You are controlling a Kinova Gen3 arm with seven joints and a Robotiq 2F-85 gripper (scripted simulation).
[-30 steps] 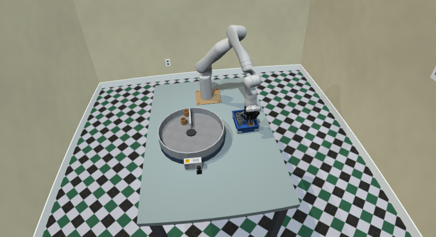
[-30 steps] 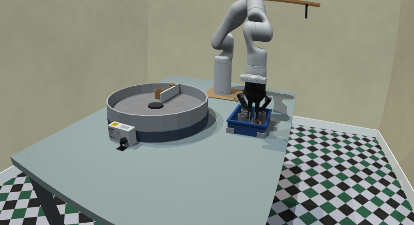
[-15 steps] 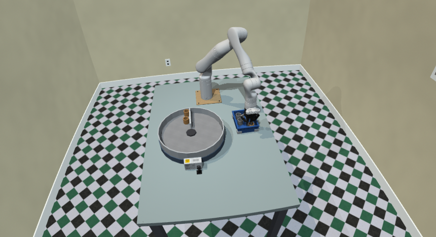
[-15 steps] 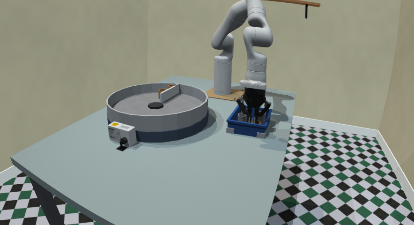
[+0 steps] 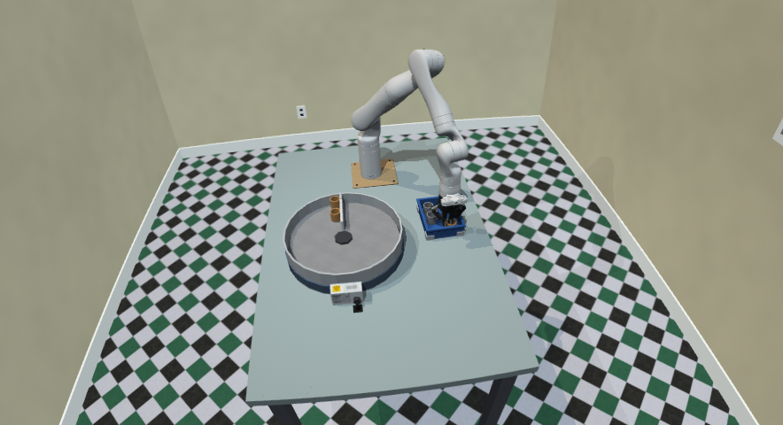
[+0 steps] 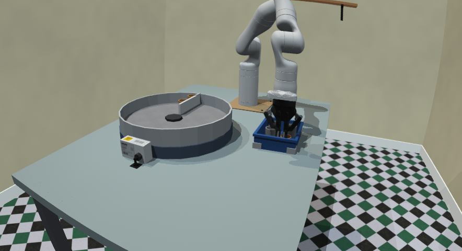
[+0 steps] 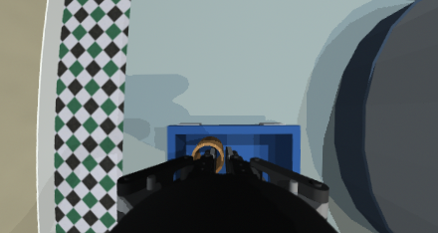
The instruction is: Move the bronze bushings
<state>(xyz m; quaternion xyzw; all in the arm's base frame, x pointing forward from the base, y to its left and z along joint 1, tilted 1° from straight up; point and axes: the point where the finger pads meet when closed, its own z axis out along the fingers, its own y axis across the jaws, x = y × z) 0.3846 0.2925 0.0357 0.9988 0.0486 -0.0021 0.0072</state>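
Right now the blue crate is 5 cm behind my hand, 2 cm to the right of it and 2 cm below it. Round my hand: turntable disc (38 cm to the right, 8 cm ahead, 1 cm above).
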